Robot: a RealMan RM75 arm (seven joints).
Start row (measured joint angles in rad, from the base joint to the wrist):
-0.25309, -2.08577, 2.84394, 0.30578, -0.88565, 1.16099, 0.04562
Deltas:
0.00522, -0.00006, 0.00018, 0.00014, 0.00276, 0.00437, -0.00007
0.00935, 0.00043, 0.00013, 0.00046, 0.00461, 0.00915, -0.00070
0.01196, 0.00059, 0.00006, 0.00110, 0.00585, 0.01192, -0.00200
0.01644, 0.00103, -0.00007, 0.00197, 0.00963, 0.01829, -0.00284
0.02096, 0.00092, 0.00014, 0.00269, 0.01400, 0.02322, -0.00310
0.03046, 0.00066, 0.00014, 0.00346, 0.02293, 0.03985, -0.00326
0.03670, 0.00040, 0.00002, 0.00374, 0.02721, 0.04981, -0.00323
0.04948, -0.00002, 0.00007, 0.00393, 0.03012, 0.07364, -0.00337
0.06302, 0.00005, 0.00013, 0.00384, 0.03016, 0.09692, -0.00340
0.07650, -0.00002, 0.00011, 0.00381, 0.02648, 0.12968, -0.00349
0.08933, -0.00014, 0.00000, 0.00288, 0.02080, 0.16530, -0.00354
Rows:
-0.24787, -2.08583, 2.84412, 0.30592, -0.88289, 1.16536, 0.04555
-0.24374, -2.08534, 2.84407, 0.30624, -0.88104, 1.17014, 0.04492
-0.24113, -2.08518, 2.84400, 0.30688, -0.87980, 1.17291, 0.04362
-0.23665, -2.08474, 2.84387, 0.30775, -0.87602, 1.17928, 0.04278
-0.23213, -2.08485, 2.84408, 0.30847, -0.87165, 1.18421, 0.04252
-0.22263, -2.08511, 2.84408, 0.30924, -0.86272, 1.20084, 0.04236
-0.21639, -2.08537, 2.84396, 0.30952, -0.85844, 1.21080, 0.04239
-0.20361, -2.08579, 2.84401, 0.30971, -0.85553, 1.23463, 0.04225
-0.19007, -2.08572, 2.84407, 0.30962, -0.85549, 1.25791, 0.04222
-0.17659, -2.08579, 2.84405, 0.30959, -0.85917, 1.29067, 0.04213
-0.16376, -2.08591, 2.84394, 0.30866, -0.86485, 1.32629, 0.04208

